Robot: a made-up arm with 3 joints. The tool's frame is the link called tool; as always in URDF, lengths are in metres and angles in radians. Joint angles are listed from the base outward. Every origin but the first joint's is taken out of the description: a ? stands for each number. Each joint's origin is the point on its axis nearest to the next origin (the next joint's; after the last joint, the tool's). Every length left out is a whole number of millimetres.
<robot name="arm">
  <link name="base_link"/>
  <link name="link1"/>
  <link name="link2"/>
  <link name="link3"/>
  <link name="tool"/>
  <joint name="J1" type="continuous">
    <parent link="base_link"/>
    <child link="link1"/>
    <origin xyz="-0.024 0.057 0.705" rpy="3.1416 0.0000 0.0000"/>
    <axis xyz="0 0 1"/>
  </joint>
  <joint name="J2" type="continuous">
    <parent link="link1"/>
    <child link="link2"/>
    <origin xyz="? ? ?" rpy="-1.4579 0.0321 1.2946"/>
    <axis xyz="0 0 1"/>
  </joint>
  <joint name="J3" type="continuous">
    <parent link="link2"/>
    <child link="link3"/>
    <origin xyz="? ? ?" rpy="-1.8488 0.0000 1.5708"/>
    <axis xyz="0 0 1"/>
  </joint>
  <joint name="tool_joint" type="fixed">
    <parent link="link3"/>
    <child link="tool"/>
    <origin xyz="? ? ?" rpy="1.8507 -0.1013 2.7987"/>
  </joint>
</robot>
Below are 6 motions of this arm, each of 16 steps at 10 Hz.
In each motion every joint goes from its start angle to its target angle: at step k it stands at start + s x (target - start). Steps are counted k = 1, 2, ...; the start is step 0. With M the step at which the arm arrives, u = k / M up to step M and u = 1 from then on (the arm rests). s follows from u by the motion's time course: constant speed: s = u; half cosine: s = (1 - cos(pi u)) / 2; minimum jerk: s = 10 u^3 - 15 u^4 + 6 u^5.
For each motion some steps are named. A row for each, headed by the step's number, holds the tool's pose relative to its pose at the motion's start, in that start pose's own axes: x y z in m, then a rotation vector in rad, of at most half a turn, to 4 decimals.
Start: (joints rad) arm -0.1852 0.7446 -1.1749
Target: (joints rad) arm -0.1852 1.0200 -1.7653
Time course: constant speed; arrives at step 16
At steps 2, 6, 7, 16:
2: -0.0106 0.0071 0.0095 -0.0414 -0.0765 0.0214
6: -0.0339 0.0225 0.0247 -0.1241 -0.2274 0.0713
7: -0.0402 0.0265 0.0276 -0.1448 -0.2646 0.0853
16: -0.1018 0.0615 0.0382 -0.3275 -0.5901 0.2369

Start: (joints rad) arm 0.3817 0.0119 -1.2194
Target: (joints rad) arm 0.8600 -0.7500 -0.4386
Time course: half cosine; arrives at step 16
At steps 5, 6, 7, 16:
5: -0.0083 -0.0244 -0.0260 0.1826 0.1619 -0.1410
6: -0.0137 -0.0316 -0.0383 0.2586 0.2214 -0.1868
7: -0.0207 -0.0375 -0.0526 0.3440 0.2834 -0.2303
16: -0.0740 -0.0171 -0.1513 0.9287 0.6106 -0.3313

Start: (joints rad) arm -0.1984 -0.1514 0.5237
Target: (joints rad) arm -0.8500 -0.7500 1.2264
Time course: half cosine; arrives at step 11
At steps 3, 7, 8, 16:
3: 0.0183 0.0223 -0.0048 -0.1145 0.1977 0.0231
7: 0.0341 0.0610 -0.0552 -0.5009 0.8318 -0.0375
8: 0.0278 0.0612 -0.0681 -0.5911 0.9747 -0.0781
16: 0.0126 0.0561 -0.0835 -0.7217 1.1797 -0.1539

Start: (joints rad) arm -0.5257 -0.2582 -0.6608
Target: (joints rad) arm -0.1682 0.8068 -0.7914
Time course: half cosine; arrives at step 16
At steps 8, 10, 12, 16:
8: -0.0712 0.0087 0.0072 -0.3858 -0.2808 -0.3626
10: -0.0953 0.0198 0.0032 -0.5426 -0.3601 -0.5065
12: -0.1129 0.0316 -0.0030 -0.6797 -0.4133 -0.6294
16: -0.1261 0.0435 -0.0107 -0.8069 -0.4492 -0.7401

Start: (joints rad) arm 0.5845 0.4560 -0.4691
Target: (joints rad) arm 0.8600 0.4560 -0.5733
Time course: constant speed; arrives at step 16
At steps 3, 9, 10, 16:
3: -0.0140 -0.0067 -0.0050 0.0220 -0.0117 -0.0398
9: -0.0430 -0.0175 -0.0151 0.0636 -0.0350 -0.1208
10: -0.0479 -0.0190 -0.0168 0.0703 -0.0389 -0.1344
16: -0.0779 -0.0260 -0.0269 0.1080 -0.0620 -0.2173

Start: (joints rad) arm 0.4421 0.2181 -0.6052
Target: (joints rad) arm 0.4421 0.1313 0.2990
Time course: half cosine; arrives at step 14
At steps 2, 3, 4, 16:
2: 0.0058 -0.0023 -0.0060 0.0079 0.0443 -0.0101
3: 0.0124 -0.0049 -0.0137 0.0173 0.0977 -0.0222
4: 0.0204 -0.0084 -0.0244 0.0296 0.1687 -0.0379
16: 0.0503 -0.0357 -0.1576 0.1348 0.9038 -0.1806

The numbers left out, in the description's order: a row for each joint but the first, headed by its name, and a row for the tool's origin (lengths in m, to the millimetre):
J2: -0.071 0.261 0.000
J3: 0.009 -0.039 0.000
tool: -0.084 0.168 0.000

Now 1 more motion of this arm.
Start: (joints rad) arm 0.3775 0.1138 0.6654
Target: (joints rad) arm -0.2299 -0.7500 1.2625
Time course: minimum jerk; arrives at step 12
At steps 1, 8, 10, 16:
1: 0.0005 0.0010 0.0000 -0.0040 0.0051 0.0021
8: 0.0136 0.0993 -0.0798 -0.6980 0.8656 0.0851
10: -0.0038 0.0968 -0.1030 -0.8646 1.0661 0.0383
16: -0.0082 0.0951 -0.1071 -0.8986 1.1069 0.0259

